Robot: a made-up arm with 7 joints.
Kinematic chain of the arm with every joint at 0, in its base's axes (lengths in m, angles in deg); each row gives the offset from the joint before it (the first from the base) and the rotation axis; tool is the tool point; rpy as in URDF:
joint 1: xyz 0 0 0.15 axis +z
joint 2: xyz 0 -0.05 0.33 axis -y
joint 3: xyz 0 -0.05 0.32 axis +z
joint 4: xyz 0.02 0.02 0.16 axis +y
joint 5: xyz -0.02 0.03 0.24 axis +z
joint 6: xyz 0 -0.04 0.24 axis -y
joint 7: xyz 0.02 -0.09 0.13 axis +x
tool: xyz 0 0 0 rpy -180 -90 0
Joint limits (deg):
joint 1: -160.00..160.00
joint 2: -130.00..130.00
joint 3: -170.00..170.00
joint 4: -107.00..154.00
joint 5: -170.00..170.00
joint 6: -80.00..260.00
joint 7: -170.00..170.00
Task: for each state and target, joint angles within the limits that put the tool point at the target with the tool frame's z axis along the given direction. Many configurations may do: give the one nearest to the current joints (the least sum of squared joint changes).
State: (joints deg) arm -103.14 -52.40 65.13 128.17 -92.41 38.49 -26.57
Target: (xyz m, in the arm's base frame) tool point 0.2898 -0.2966 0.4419 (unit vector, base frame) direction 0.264 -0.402 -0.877
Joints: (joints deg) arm -116.87 -60.16 55.09 136.57 -133.41 48.37 -26.57
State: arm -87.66 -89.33 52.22 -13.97 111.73 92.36 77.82
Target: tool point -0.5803 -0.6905 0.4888 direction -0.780 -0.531 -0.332
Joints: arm -130.59 -77.49 42.20 8.56 100.25 122.79 77.82
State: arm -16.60 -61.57 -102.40 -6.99 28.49 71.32 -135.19
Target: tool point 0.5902 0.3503 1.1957 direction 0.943 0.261 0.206
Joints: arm 13.28 -48.36 -89.71 -35.64 46.10 46.50 -135.19
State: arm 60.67 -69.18 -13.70 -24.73 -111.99 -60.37 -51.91
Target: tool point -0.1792 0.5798 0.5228 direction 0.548 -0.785 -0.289
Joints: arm 83.21 -126.79 -36.73 -73.76 -138.01 -80.00 -51.91
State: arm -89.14 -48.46 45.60 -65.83 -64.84 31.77 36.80
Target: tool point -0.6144 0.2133 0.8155 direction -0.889 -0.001 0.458
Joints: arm -116.54 -36.59 72.73 -91.28 -24.29 47.01 36.80
